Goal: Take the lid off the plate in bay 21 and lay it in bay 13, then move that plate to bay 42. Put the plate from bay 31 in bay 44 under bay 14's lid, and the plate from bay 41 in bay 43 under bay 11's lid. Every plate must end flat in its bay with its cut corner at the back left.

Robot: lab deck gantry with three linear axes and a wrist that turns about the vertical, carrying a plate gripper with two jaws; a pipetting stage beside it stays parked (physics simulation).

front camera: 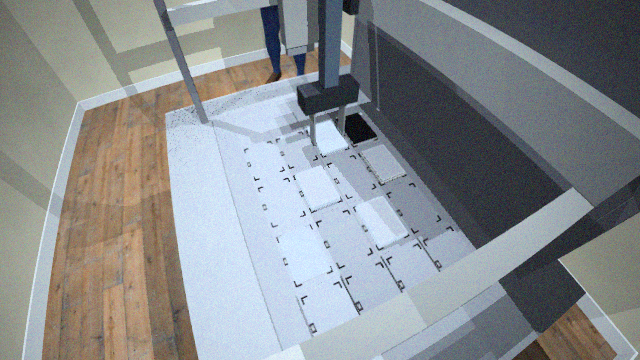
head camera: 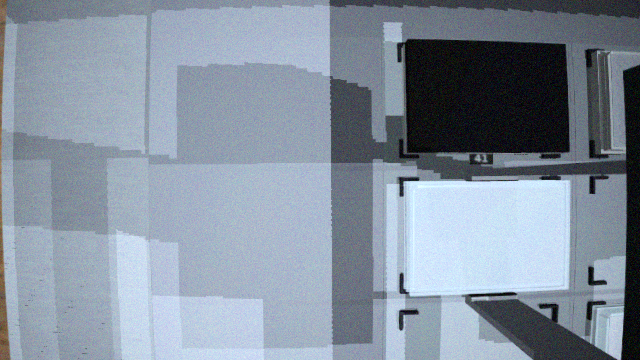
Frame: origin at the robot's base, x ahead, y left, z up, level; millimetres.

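Seen in the pictures: gripper, fingertip midpoint: (front camera: 326, 137) (head camera: 488, 236); robot's base, link origin: (front camera: 245, 150).
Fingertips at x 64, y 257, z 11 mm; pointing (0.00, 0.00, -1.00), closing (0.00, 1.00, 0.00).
Pixels of each thing's top centre, then the offset from my fingertips to it.
- black plate, top centre: (head camera: 491, 95) (front camera: 356, 126) 0 mm ahead, 107 mm left, 6 mm up
- thin pale lid, top centre: (front camera: 303, 252) 328 mm ahead, 214 mm right, 3 mm down
- more, top centre: (front camera: 381, 218) 328 mm ahead, 0 mm left, 4 mm up
My gripper (front camera: 327, 139) (head camera: 467, 238) is open and lowered over bay 31. Its jaws stand beside the two long edges of the white plate (front camera: 332, 140) (head camera: 487, 237), which lies flat in that bay. The black plate (front camera: 361, 128) (head camera: 486, 96) sits in bay 41. The plate moved from bay 21 is the pale one (front camera: 383, 162) (head camera: 619, 102) in bay 42. A thin pale lid (front camera: 304, 254) lies in bay 13. No plate shows in bays 21, 43 and 44. The lids of bays 11 and 14 cannot be made out against the bright deck. The cut corners are too faint to tell.
Another white plate (front camera: 317, 187) (head camera: 611, 332) sits in bay 22 and one more (front camera: 381, 221) in bay 33. The pale gantry beam (front camera: 500, 245) crosses the near side in the front view. The tall dark panel (front camera: 450, 135) runs along the right side of the deck.
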